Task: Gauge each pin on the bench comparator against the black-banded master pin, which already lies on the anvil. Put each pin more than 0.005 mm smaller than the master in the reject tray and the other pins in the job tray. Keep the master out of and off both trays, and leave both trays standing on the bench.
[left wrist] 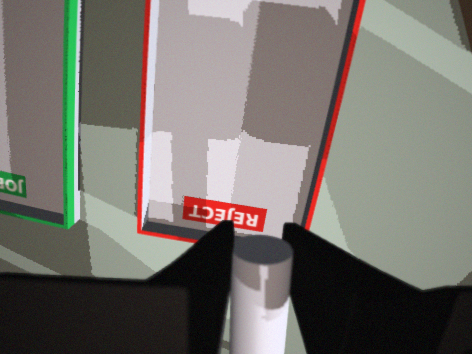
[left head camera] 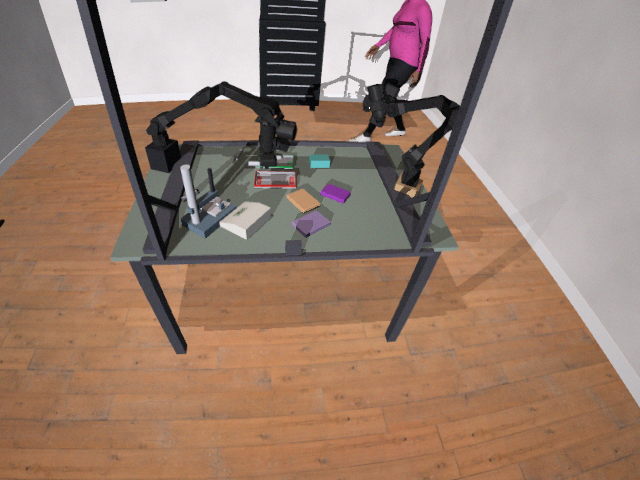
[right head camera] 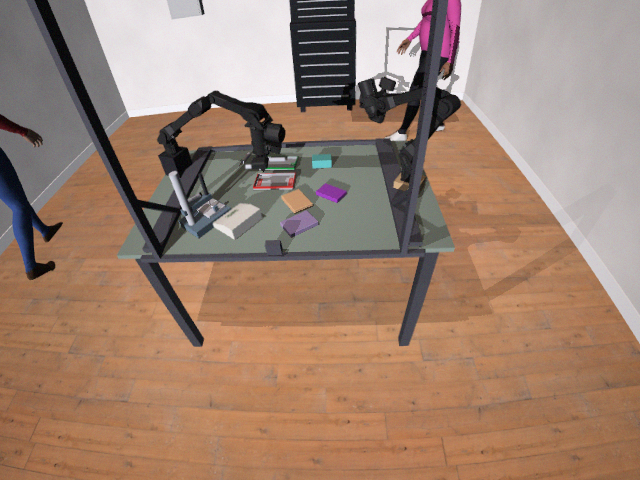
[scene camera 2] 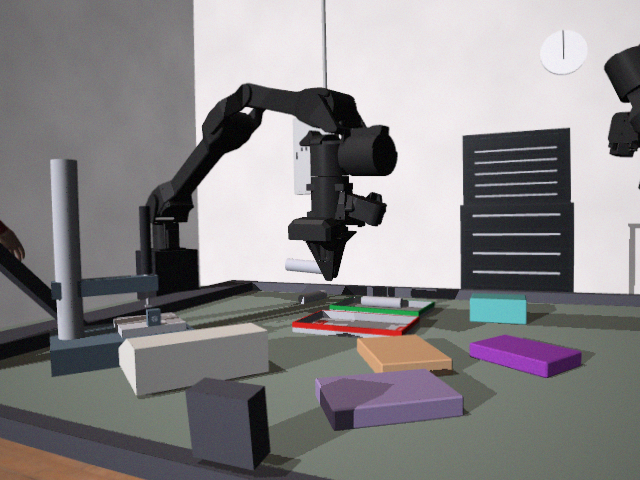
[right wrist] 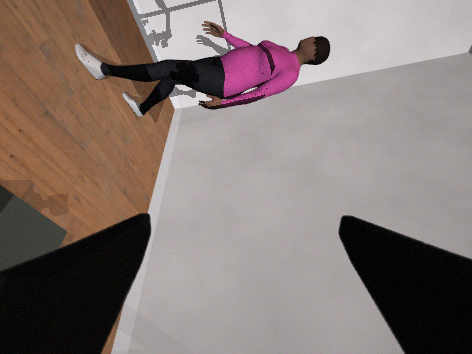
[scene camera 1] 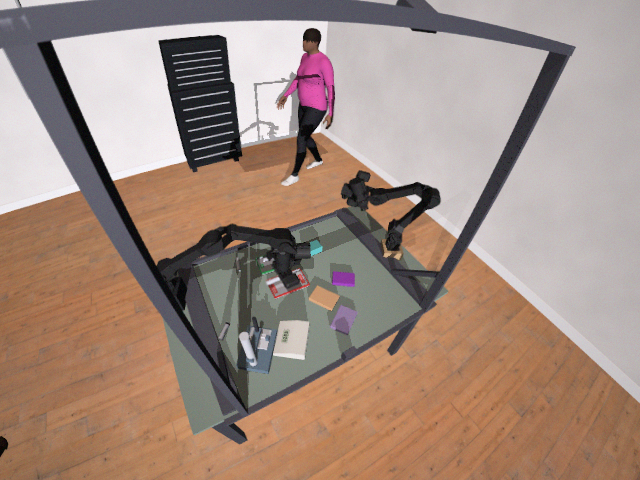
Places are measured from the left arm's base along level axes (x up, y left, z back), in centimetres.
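Pixels of known places: left gripper, fingertip midpoint: (left wrist: 257, 233) (left head camera: 266, 167) (right head camera: 263, 169) (scene camera 2: 331, 279) (scene camera 1: 281, 278); right gripper, fingertip midpoint: (right wrist: 247, 223); left arm's base at its link origin: (left head camera: 161, 143) (right head camera: 172, 151) (scene camera 2: 166, 249); right arm's base at its link origin: (left head camera: 409, 181) (scene camera 1: 392, 246).
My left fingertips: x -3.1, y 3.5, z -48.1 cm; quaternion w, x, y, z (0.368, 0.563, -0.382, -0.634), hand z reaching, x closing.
Observation:
For each thing: its middle in the pictures, then the offset to it from my left fingertips. "spot": a spot on its surface instead.
- plain light-grey pin at the middle of its body: (left wrist: 256, 345) (scene camera 2: 309, 266) dz +2.9, dx +1.9, dy -1.7 cm
- red-rimmed reject tray at the middle of its body: (left wrist: 238, 107) (scene camera 2: 357, 324) (left head camera: 275, 179) (right head camera: 275, 181) (scene camera 1: 287, 283) dz -2.6, dx -7.1, dy +2.8 cm
- green-rimmed job tray at the middle of its body: (scene camera 2: 382, 307) (left head camera: 274, 161) (right head camera: 278, 163) (scene camera 1: 274, 261) dz +3.1, dx -7.1, dy +16.2 cm
- comparator at the middle of its body: (scene camera 2: 143, 260) (left head camera: 222, 193) (right head camera: 212, 196) (scene camera 1: 272, 333) dz +4.2, dx +4.7, dy -27.6 cm
- cream readout box at a spot on its surface: (scene camera 2: 201, 356) spot: dz -8.3, dx -4.5, dy -27.3 cm
- lilac at the middle of its body: (scene camera 2: 385, 396) (left head camera: 311, 223) (right head camera: 299, 223) (scene camera 1: 344, 319) dz -24.9, dx -6.9, dy -18.3 cm
- dark block at the middle of its body: (scene camera 2: 228, 421) (left head camera: 293, 247) (right head camera: 273, 247) (scene camera 1: 349, 353) dz -23.7, dx -4.7, dy -34.1 cm
My left gripper (left wrist: 257, 233) (scene camera 2: 329, 274) is shut on a plain light-grey pin (left wrist: 259, 305) (scene camera 2: 299, 265), held level above the bench near the label end of the red-rimmed reject tray (left wrist: 142, 175) (scene camera 2: 346, 329). The green-rimmed job tray (left wrist: 71, 125) (scene camera 2: 371, 309) stands behind it with a pin (scene camera 2: 381, 301) inside. Another pin (scene camera 2: 312, 296) (scene camera 1: 238, 264) lies left of the job tray, and one pin (scene camera 1: 223, 331) lies beside the comparator (scene camera 1: 256, 361) (scene camera 2: 85, 355). The master is too small to make out on the anvil. My right gripper (right wrist: 247, 223) is open and empty, raised away from the trays.
A cream readout box (scene camera 1: 292, 339) (scene camera 2: 201, 356) stands beside the comparator; its digits are unreadable. Orange (scene camera 2: 403, 352), lilac (scene camera 2: 398, 397), purple (scene camera 2: 524, 353) and teal (scene camera 2: 497, 308) blocks lie on the bench. A dark block (scene camera 2: 224, 423) stands at the front edge. A person in pink (scene camera 1: 313, 82) is behind.

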